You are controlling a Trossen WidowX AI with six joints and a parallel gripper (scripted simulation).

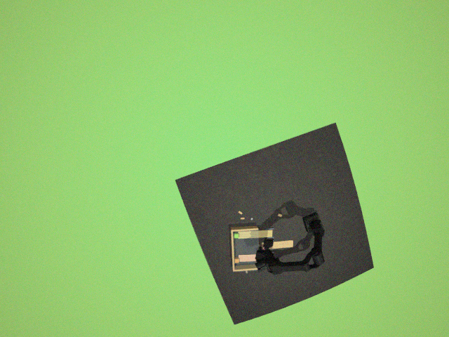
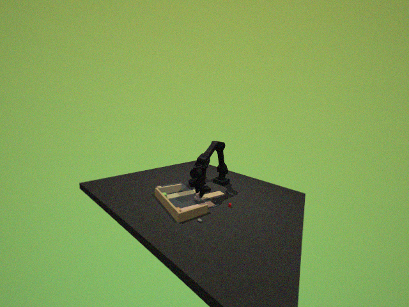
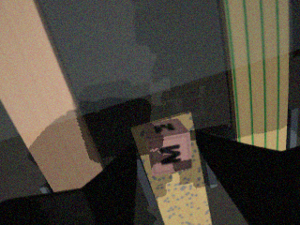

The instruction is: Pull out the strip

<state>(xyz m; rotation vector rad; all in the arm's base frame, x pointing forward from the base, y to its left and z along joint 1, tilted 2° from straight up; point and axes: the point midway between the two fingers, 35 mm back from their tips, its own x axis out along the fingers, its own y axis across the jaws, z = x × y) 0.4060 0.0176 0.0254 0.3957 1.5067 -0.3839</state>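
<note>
My gripper tip is right at the labelled cube. Round my gripper tip: grey piece 200 mm ahead, 140 mm to the left, 10 mm below; then small red piece 60 mm behind, 210 mm to the left, 10 mm below.
</note>
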